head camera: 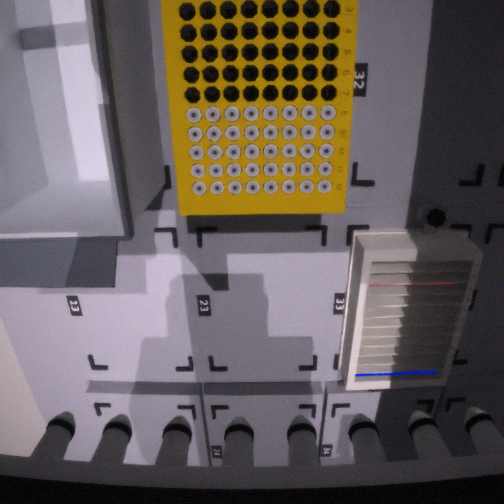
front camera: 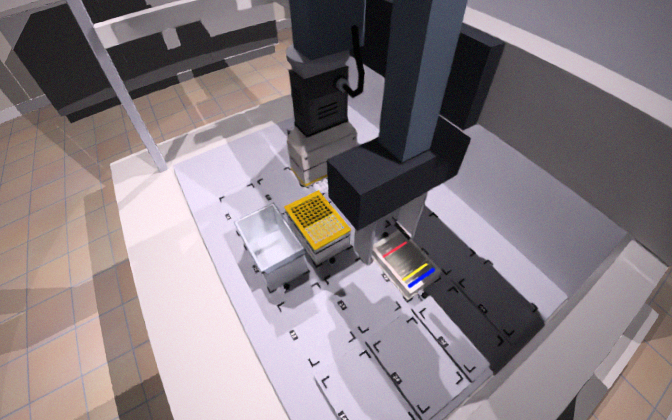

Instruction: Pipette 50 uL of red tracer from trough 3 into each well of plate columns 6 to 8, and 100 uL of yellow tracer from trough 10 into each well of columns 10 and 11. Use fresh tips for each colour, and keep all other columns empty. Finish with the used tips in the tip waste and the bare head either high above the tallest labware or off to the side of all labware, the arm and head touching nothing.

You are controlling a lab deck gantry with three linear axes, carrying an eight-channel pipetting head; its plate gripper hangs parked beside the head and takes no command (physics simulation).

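The pipetting head [front camera: 320, 112] hangs at the back left in the front view. Its bare nozzles [head camera: 239, 440] carry no tips. My parked plate gripper [front camera: 387, 249] is open and empty, in front of the trough in that view. The yellow tip rack [front camera: 345, 228] [head camera: 262, 204] shows empty holes in columns 3 to 7 and tips in columns 8 to 12. The trough block [front camera: 391, 276] [head camera: 356, 320] shows a red strip [front camera: 395, 249] [head camera: 412, 284], a yellow strip [front camera: 415, 272] and a blue strip [front camera: 421, 278] [head camera: 396, 373]. The plate's wells cannot be read behind the head.
The open tip waste bin [front camera: 287, 276] [head camera: 114, 160] stands left of the tip rack. The dark gripper block [front camera: 380, 185] hangs low beside the head. A grey wall [front camera: 520, 200] rises at the right of the deck. A pale post [front camera: 122, 95] stands at the left edge.
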